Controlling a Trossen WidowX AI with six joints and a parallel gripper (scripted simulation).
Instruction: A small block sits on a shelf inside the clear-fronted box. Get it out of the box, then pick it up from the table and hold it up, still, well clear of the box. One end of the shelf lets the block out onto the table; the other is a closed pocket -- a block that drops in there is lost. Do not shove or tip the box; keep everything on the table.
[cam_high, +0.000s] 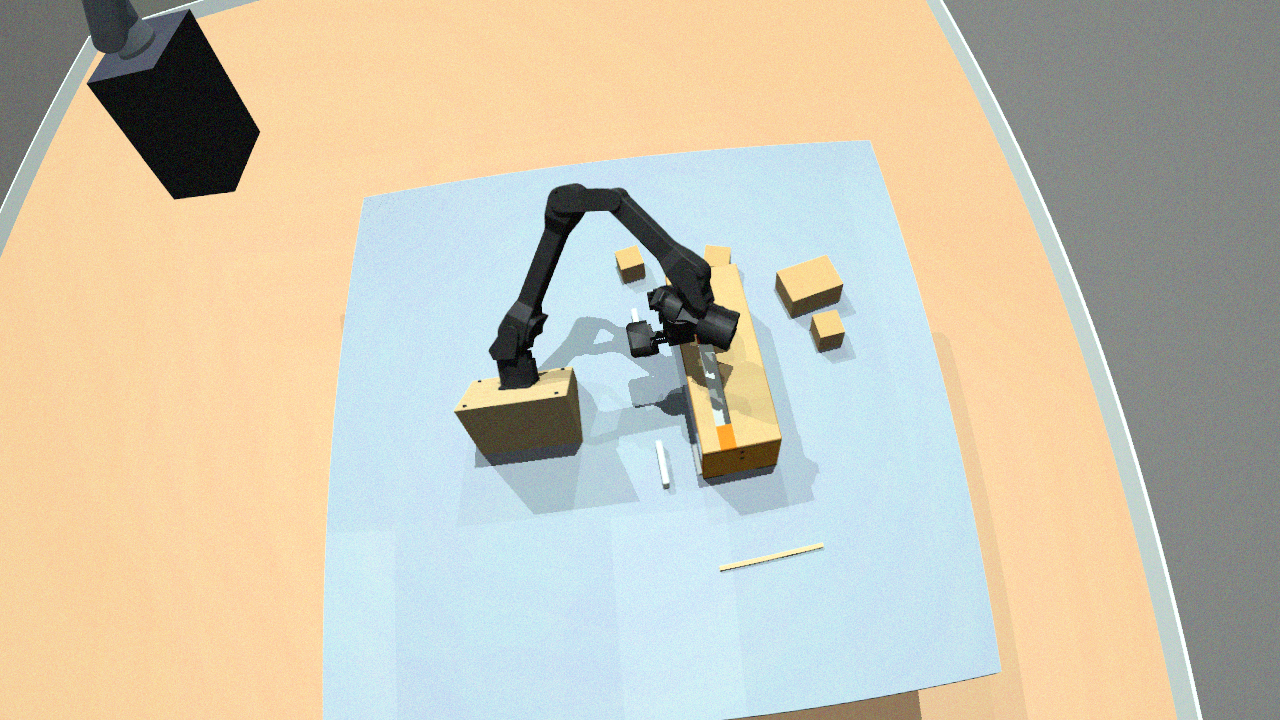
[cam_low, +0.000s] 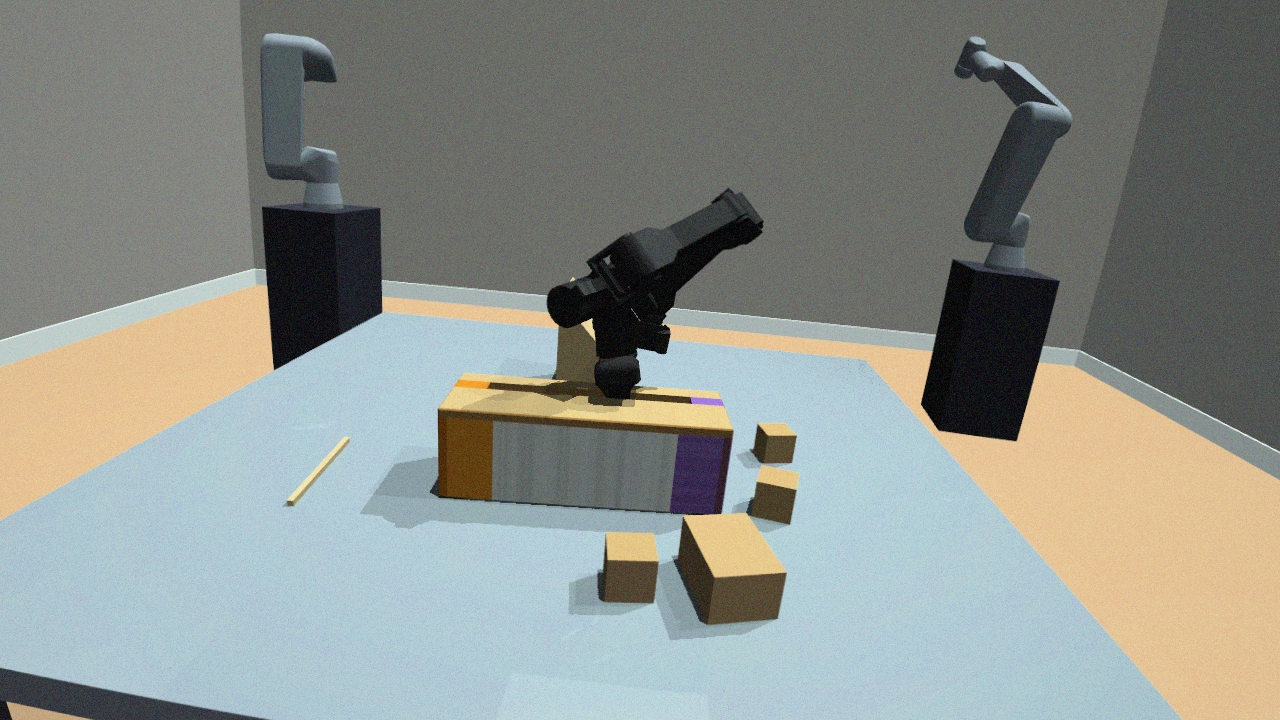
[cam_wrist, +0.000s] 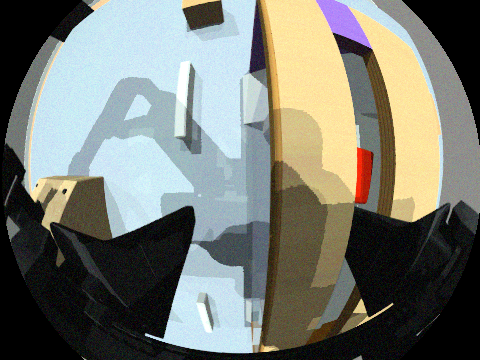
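Now: gripper tip 50 mm short of the red block and 30 mm to the right of it. The rest, counted from my gripper tip: thin wooden stick 180 mm ahead, 400 mm to the right, 90 mm below.
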